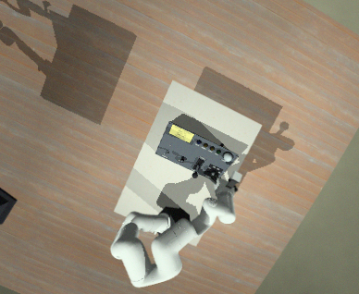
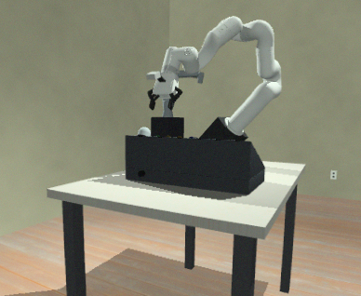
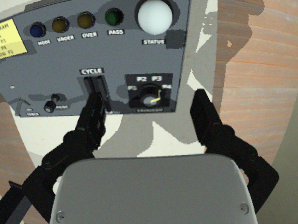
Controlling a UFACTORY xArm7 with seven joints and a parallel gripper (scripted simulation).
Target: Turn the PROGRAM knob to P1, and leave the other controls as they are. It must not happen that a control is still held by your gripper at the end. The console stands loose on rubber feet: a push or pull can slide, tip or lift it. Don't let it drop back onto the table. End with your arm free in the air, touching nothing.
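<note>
Right now the cycle lever is 170 mm below my hand, 100 mm to the left of it and 90 mm behind it. From my hand the other things lie so: dark grey console: 210 mm below, 160 mm to the left, 50 mm behind; small knob: 220 mm to the left, 180 mm below, 100 mm behind.
</note>
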